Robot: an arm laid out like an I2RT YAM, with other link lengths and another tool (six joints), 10 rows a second.
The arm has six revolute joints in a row. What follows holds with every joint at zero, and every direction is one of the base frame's.
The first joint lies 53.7 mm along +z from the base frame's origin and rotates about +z.
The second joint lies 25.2 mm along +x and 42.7 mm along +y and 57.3 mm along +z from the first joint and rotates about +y.
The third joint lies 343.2 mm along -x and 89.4 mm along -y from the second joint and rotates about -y.
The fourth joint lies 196 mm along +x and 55 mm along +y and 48 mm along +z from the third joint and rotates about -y.
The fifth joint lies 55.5 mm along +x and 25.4 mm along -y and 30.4 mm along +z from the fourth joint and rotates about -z.
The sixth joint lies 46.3 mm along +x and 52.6 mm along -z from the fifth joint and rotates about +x.
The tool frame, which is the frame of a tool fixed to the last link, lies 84 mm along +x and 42 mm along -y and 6 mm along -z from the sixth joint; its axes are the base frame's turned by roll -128.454, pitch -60.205 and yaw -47.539 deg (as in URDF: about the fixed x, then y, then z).
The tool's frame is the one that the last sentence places.
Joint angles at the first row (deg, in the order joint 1, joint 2, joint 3, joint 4, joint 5, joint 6):
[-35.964 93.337 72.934 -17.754 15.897 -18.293]
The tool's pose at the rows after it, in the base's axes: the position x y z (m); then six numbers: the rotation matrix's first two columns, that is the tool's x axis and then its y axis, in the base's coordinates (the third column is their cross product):
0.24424, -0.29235, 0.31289, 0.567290, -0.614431, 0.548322, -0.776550, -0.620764, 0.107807
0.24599, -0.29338, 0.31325, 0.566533, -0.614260, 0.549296, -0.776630, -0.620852, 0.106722
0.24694, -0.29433, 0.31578, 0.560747, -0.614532, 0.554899, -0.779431, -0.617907, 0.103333
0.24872, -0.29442, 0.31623, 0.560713, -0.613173, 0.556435, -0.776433, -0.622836, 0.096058
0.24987, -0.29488, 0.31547, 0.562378, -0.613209, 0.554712, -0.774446, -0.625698, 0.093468
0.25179, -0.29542, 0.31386, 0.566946, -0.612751, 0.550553, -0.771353, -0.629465, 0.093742
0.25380, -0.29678, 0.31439, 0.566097, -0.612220, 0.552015, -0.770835, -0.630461, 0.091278
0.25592, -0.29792, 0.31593, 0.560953, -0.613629, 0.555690, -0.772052, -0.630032, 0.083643
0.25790, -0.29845, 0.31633, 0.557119, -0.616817, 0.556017, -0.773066, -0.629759, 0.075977
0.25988, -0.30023, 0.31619, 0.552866, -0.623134, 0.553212, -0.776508, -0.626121, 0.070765
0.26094, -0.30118, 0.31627, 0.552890, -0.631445, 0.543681, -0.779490, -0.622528, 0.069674
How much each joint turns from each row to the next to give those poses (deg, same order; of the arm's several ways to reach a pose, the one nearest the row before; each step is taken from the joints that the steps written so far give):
[-0.031 0.047 -0.151 -0.044 0.023 -0.067]
[0.028 0.303 0.410 -0.043 -0.012 0.048]
[0.001 0.099 0.621 -0.165 0.099 0.198]
[-0.002 0.105 0.278 -0.012 -0.504 0.097]
[-0.043 0.196 0.121 -0.010 -0.290 -0.001]
[0.042 0.362 0.141 -0.036 -0.203 -0.088]
[-0.034 0.340 0.503 -0.045 -0.154 0.025]
[-0.004 0.283 0.703 -0.171 -0.194 0.324]
[0.065 0.291 0.552 -0.255 -0.170 0.421]
[-0.033 0.555 0.827 -0.508 0.001 0.450]
[0.020 0.504 1.101 -1.315 0.116 0.404]

